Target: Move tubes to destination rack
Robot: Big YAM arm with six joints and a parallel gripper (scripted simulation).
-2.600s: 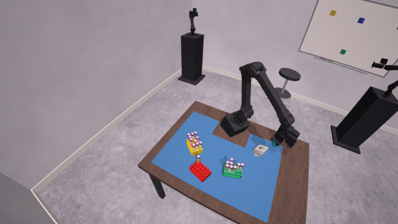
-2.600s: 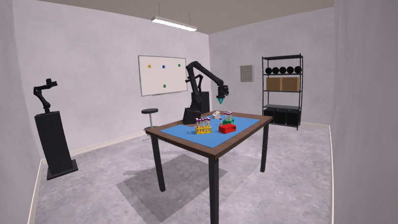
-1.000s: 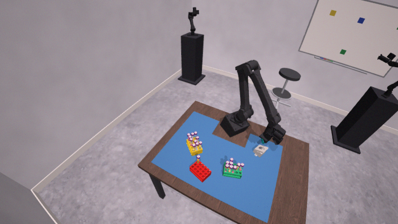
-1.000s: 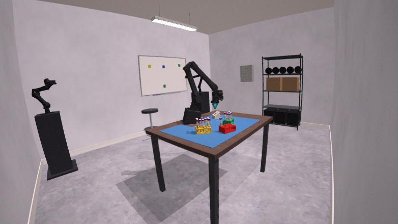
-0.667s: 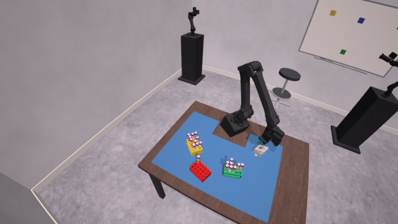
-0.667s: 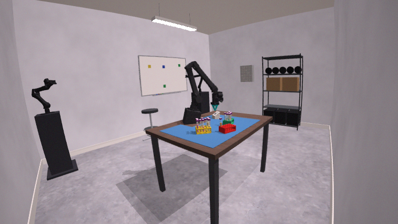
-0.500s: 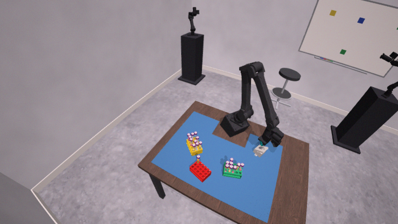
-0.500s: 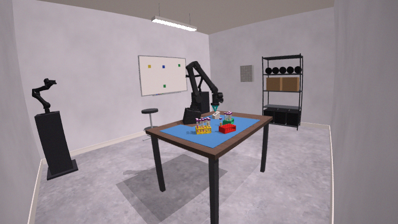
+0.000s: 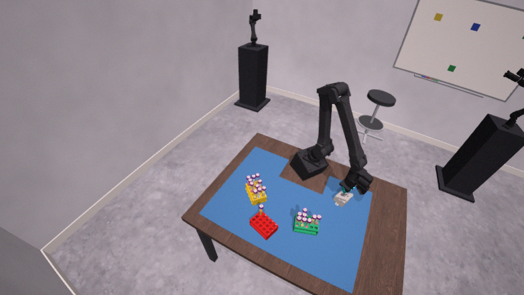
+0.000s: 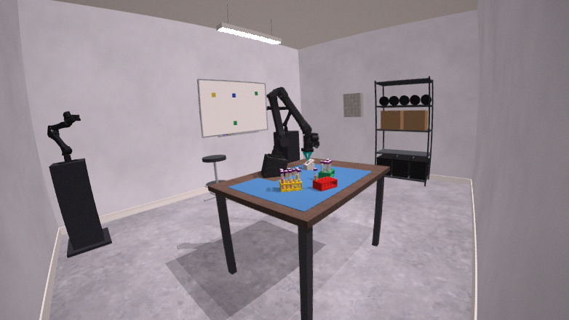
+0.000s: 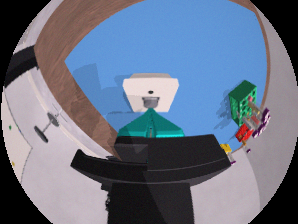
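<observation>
Now: hand 5 cm above the white DONE button box and 1 cm short of it. Round my hand: yellow rack RB (47 cm to the right, 22 cm ahead, 6 cm below); then red rack QR (38 cm ahead, 33 cm to the right, 6 cm below); then green rack RA (27 cm ahead, 13 cm to the right, 6 cm below).
</observation>
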